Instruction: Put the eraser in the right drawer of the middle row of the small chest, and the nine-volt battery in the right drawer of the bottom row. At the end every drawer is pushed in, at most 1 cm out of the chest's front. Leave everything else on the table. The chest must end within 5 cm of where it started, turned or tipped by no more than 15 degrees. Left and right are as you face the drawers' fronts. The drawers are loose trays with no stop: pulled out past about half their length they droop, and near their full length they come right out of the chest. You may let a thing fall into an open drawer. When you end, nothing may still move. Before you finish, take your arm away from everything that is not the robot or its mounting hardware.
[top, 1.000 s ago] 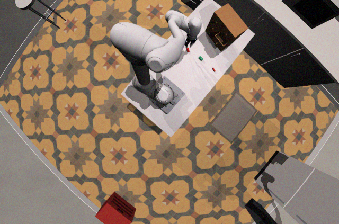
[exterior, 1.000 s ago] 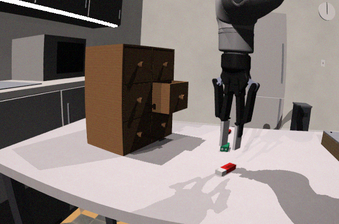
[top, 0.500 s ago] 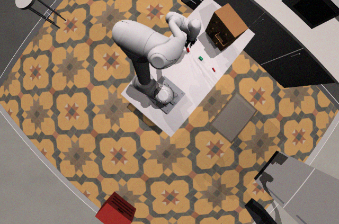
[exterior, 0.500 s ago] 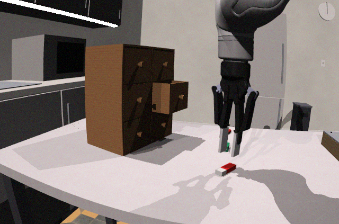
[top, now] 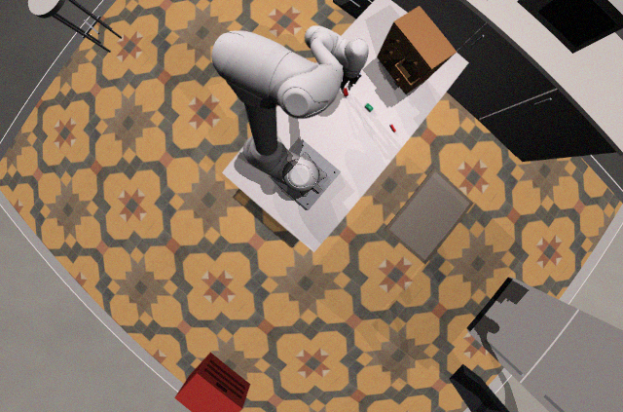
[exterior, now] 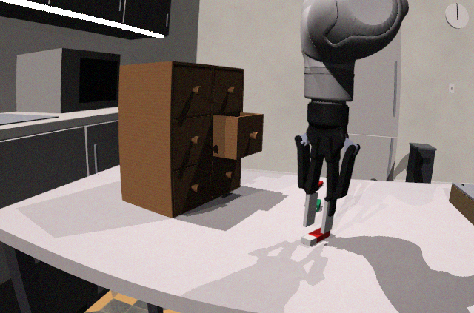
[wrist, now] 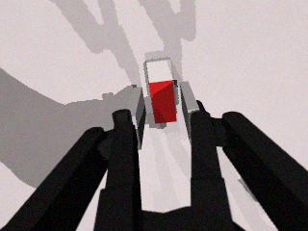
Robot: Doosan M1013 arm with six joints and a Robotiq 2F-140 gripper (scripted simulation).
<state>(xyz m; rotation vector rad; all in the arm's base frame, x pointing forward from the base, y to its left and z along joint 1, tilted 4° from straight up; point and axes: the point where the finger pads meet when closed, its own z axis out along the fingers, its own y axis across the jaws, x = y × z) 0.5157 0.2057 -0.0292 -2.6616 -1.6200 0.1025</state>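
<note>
Right now the white eraser is 5 cm below my hand and 1 cm to the left of it. Round my hand: red cylinder (36 cm to the right, 5 cm below, 5 cm ahead); green nine-volt battery (16 cm to the right, 5 cm below, 3 cm ahead).
</note>
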